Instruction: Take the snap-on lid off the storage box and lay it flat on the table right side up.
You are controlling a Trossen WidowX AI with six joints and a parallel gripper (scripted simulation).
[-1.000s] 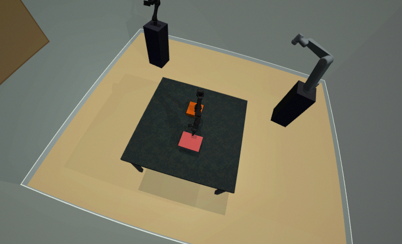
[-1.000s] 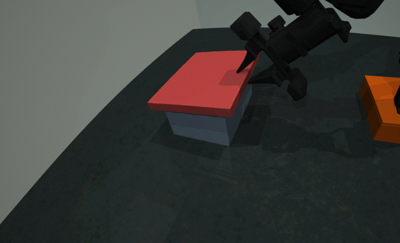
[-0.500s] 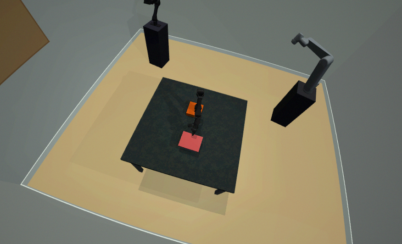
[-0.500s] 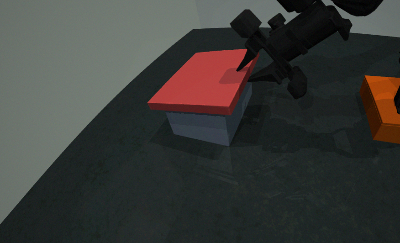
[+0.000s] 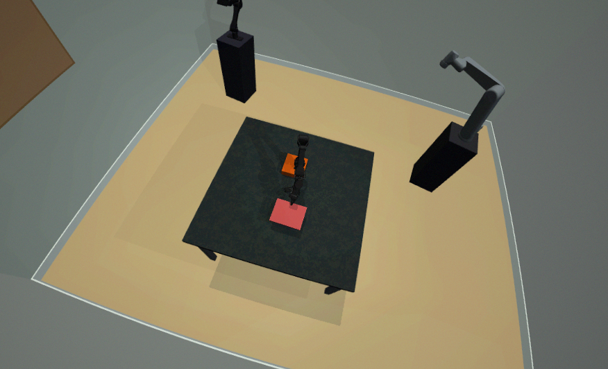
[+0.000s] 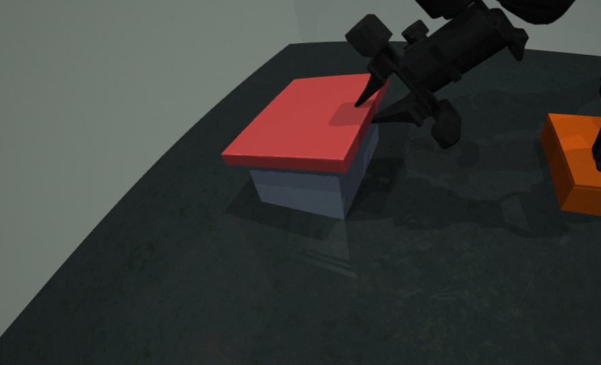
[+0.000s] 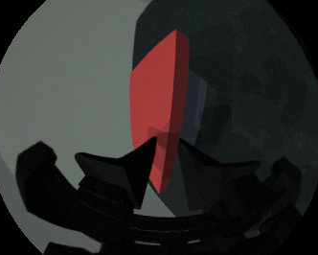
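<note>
The lid lies 80 mm ahead of my gripper tip and 10 mm to the left of it. Also, from my gripper tip: storage box (70 mm ahead, 10 mm to the left, 60 mm below).
</note>
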